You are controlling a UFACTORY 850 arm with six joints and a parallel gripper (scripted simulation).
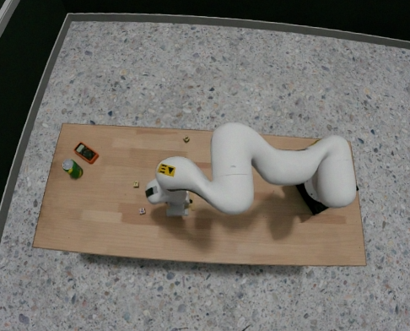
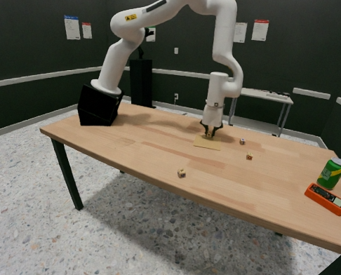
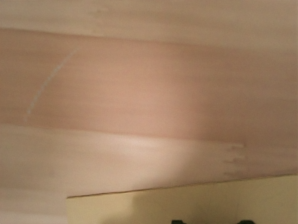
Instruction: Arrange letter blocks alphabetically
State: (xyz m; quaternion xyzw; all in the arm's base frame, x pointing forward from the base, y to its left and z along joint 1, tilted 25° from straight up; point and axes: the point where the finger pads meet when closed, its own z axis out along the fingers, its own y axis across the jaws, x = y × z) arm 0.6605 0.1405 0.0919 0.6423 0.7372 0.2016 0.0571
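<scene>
The tan mat is 1 cm ahead of my hand, 4 cm to the right of it and 3 cm below it. The rest, counted from my hand: green can: 56 cm ahead, 8 cm to the right, 3 cm above; orange meter: 54 cm ahead, 19 cm to the right, 2 cm below.
</scene>
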